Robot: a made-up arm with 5 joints.
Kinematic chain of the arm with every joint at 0, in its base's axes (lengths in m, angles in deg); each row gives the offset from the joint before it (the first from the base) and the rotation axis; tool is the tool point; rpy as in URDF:
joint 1: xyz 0.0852 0 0.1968 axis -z
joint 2: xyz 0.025 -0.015 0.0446 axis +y
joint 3: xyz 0.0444 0 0.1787 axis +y
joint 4: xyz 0.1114 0 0.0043 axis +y
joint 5: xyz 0.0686 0.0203 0 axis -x
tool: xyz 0 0 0 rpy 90 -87.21 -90
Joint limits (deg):
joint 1: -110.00..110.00
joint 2: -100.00..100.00
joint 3: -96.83..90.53
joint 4: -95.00..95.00
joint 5: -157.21..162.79
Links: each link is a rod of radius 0.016 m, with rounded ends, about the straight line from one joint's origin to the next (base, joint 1, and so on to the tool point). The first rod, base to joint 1, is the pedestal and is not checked.
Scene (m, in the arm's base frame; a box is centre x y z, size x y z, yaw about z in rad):
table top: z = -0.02
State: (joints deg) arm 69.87 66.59 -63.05 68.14 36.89
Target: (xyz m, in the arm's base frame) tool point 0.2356 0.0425 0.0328
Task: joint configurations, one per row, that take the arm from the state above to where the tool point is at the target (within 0.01 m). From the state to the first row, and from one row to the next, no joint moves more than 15 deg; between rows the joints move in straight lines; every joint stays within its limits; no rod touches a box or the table.
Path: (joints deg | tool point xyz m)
1: 55.92 72.16 -56.14 70.07 36.89 | 0.2698 -0.2634 0.1588
2: 41.97 77.73 -49.23 71.99 36.89 | 0.3092 -0.1944 0.1192
3: 28.02 83.30 -42.32 73.92 36.89 | 0.3222 -0.1201 0.0861
4: 14.07 88.86 -35.40 75.84 36.89 | 0.3104 -0.0510 0.0605
5: 0.12 94.43 -28.49 77.77 36.89 | 0.2790 0.0049 0.0428
6: -13.84 100.00 -21.58 79.69 36.89 | 0.2356 0.0425 0.0328

